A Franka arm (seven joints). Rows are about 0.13 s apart.
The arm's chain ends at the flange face. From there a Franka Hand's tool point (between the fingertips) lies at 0.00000 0.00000 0.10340 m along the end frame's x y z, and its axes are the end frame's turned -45 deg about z.
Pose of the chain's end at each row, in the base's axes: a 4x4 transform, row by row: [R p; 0 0 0 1], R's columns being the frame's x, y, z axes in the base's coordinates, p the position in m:
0.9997 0.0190 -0.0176 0.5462; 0.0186 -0.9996 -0.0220 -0.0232; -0.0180 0.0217 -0.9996 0.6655; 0 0 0 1
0.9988 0.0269 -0.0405 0.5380; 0.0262 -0.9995 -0.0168 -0.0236; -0.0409 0.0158 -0.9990 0.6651; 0 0 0 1
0.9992 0.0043 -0.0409 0.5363; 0.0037 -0.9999 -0.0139 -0.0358; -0.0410 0.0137 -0.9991 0.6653; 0 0 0 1
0.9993 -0.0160 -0.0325 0.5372; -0.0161 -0.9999 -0.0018 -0.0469; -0.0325 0.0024 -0.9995 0.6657; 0 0 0 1
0.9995 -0.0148 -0.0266 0.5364; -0.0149 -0.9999 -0.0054 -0.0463; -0.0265 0.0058 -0.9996 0.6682; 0 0 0 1
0.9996 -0.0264 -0.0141 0.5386; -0.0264 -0.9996 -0.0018 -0.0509; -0.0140 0.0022 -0.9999 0.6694; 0 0 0 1
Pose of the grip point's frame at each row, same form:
0.6935 0.7203 -0.0176 0.5444; 0.7200 -0.6937 -0.0220 -0.0255; -0.0281 0.0026 -0.9996 0.5621; 0 0 0 1
0.6872 0.7253 -0.0405 0.5338; 0.7253 -0.6882 -0.0168 -0.0253; -0.0401 -0.0177 -0.9990 0.5618; 0 0 0 1
0.7035 0.7096 -0.0409 0.5321; 0.7097 -0.7044 -0.0139 -0.0372; -0.0387 -0.0193 -0.9991 0.5620; 0 0 0 1
0.7179 0.6953 -0.0325 0.5338; 0.6957 -0.7184 -0.0018 -0.0471; -0.0247 -0.0213 -0.9995 0.5624; 0 0 0 1
0.7172 0.6963 -0.0266 0.5336; 0.6965 -0.7176 -0.0054 -0.0469; -0.0228 -0.0146 -0.9996 0.5648; 0 0 0 1
0.7255 0.6882 -0.0141 0.5371; 0.6882 -0.7255 -0.0018 -0.0511; -0.0115 -0.0083 -0.9999 0.5660; 0 0 0 1

